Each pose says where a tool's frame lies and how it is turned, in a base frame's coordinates. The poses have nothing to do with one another.
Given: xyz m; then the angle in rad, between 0 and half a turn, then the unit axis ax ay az.
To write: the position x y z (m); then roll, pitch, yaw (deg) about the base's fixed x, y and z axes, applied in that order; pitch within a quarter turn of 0, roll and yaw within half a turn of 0. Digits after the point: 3 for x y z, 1 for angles.
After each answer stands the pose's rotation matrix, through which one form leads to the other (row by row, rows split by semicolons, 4 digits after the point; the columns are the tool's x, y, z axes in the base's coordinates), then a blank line. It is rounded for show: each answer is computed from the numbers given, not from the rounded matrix.
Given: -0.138 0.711 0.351 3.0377 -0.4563 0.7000 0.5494
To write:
-0.138 0.711 0.351 118.6 34.9 -135.0
-0.5793 -0.6940 -0.4274; -0.5801 -0.0173 0.8144; -0.5726 0.7197 -0.3926

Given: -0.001 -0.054 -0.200 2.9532 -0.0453 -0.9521 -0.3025
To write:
-0.001 -0.054 -0.200 144.9 -11.9 178.3
-0.9782 0.1421 -0.1511; 0.0288 0.8145 0.5794; 0.2055 0.5624 -0.8009

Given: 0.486 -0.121 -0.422 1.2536 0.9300 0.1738 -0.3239
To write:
0.486 -0.121 -0.422 65.6 21.9 -12.2
0.9070 0.4190 -0.0421; -0.1965 0.3327 -0.9223; -0.3724 0.8449 0.3841

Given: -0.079 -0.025 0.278 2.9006 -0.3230 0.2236 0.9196
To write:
-0.079 -0.025 0.278 25.3 39.7 174.2
-0.7655 -0.3618 -0.5321; 0.0771 -0.8726 0.4824; -0.6388 0.3282 0.6958

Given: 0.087 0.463 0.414 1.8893 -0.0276 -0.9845 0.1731
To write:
0.087 0.463 0.414 -137.6 -68.2 147.3
-0.3121 -0.1287 -0.9413; 0.2001 0.9597 -0.1976; 0.9287 -0.2500 -0.2738

